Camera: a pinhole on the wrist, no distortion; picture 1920 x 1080 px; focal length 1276.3 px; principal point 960.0 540.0 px. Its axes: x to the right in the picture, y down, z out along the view. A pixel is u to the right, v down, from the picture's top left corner.
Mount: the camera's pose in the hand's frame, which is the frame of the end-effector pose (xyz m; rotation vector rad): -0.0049 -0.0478 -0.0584 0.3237 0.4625 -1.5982
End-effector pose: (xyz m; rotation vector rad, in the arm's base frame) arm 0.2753 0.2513 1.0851 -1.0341 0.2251 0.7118
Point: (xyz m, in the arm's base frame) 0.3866 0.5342 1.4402
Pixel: 806 537
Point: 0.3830 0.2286 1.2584
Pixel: 1561 440
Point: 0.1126 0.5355 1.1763
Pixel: outside the picture
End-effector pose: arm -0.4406 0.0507 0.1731 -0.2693 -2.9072 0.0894
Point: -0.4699 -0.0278 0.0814
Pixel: 530 406
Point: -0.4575 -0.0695 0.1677
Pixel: 1348 450
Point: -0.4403 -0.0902 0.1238
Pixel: 1197 169
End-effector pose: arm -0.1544 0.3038 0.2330 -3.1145 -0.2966 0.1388
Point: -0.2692 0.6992 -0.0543
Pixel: 1346 464
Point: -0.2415 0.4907 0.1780
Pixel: 1530 206
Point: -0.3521 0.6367 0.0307
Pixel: 1462 135
